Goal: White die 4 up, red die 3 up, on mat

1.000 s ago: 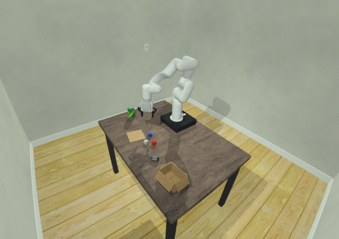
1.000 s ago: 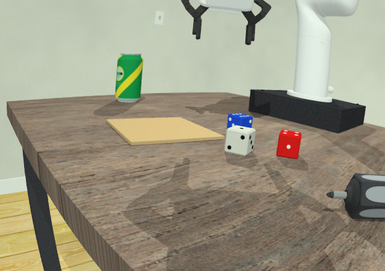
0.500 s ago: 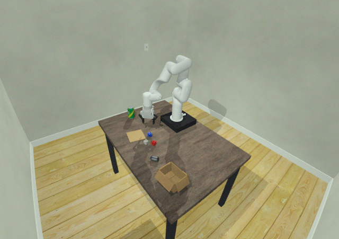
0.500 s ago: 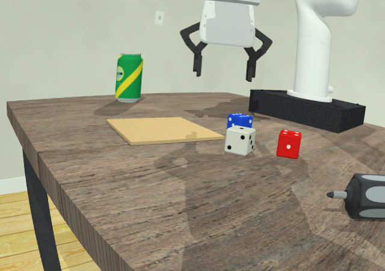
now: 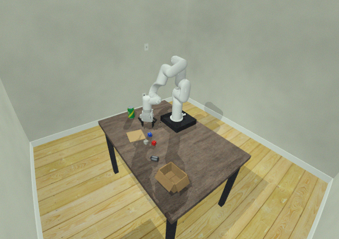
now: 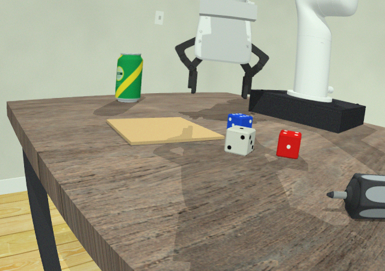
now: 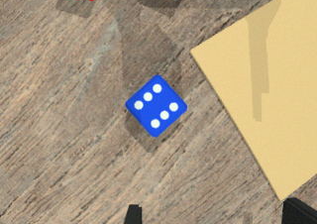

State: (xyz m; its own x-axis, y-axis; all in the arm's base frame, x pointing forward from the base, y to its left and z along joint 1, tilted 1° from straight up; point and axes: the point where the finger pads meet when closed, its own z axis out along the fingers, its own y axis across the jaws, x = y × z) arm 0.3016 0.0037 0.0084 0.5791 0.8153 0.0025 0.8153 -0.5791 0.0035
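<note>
Now: the blue die 80 mm to the left of my hand, 50 mm below it and 10 mm ahead of it. Round my hand: red die (190 mm to the left, 50 mm below, 20 mm ahead); then white die (150 mm to the left, 80 mm ahead, 50 mm below); then tan mat (120 mm ahead, 60 mm below, 20 mm to the left).
</note>
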